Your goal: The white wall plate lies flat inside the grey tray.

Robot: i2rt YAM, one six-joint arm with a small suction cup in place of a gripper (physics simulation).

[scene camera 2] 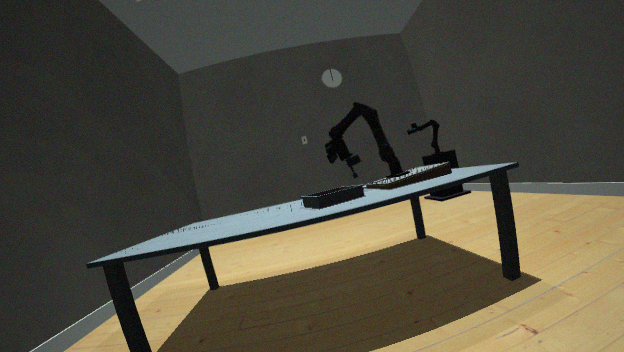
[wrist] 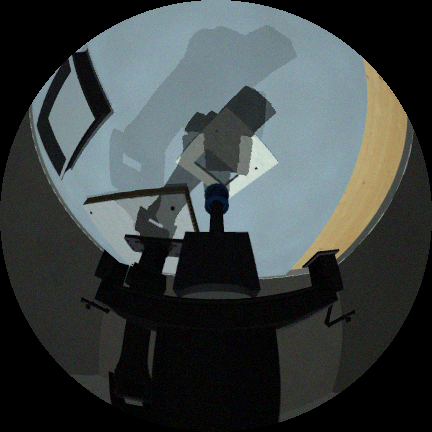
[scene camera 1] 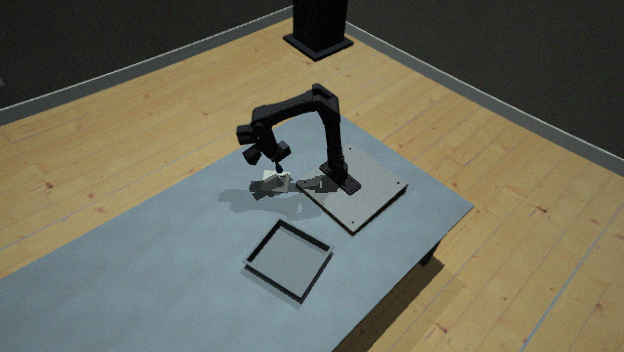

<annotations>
my suction cup: holds nothing
a grey tray: on the table
</annotations>
